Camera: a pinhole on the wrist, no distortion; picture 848 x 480 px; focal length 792.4 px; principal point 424.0 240.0 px. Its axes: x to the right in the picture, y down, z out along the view. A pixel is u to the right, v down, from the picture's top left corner.
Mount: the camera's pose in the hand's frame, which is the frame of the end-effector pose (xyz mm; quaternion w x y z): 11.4 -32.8 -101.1 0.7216 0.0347 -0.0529 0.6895
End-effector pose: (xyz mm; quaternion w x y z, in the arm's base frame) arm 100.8 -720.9 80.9 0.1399 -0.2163 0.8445 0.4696
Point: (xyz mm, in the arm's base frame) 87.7 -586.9 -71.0
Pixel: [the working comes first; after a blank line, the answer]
In the camera's frame: 28.5 -42.5 291.8

501.5 124.6
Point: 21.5 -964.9 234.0
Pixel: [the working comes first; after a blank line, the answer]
In the camera's frame: 48.7 -39.5 -197.9

behind the camera
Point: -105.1 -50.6 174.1
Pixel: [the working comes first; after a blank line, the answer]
In the camera's frame: 586.2 40.6 550.5

outside the picture
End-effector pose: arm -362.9 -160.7 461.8 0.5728 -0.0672 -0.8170 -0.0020
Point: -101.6 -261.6 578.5
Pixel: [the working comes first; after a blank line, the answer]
In the camera's frame: -69.9 2.7 -184.3

behind the camera
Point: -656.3 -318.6 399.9
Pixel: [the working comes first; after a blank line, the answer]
In the camera's frame: -102.4 -27.8 399.5

220.8 184.8
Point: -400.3 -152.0 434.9
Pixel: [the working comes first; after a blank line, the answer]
In the camera's frame: 56.0 21.6 140.7

739.3 361.6
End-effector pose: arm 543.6 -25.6 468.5 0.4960 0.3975 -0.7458 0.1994
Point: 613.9 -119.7 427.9
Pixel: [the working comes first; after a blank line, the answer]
In the camera's frame: -66.2 17.0 152.6

80.1 328.2
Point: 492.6 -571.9 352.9
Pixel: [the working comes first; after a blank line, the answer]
In the camera's frame: -191.8 -135.6 583.6

163.5 55.9
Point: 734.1 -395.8 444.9
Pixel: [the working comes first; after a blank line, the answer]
In the camera's frame: -305.7 -99.0 294.6

outside the picture
